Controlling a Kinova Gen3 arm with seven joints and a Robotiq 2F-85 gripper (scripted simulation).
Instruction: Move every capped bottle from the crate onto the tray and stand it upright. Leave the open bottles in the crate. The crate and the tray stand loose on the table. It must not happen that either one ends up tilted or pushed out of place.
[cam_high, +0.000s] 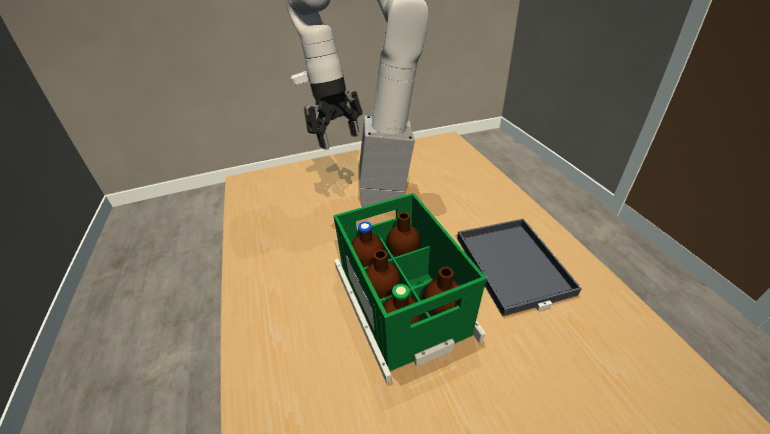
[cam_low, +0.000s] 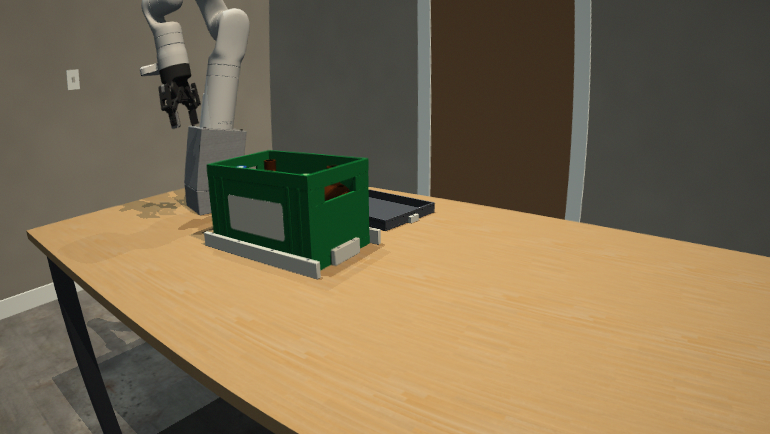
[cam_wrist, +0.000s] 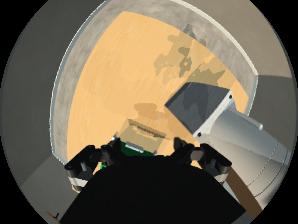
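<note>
Right now the green crate is 31 cm ahead of my hand, 16 cm below it and 5 cm to the left of it. Round my hand: dark tray 34 cm to the left, 29 cm ahead, 24 cm below.
</note>
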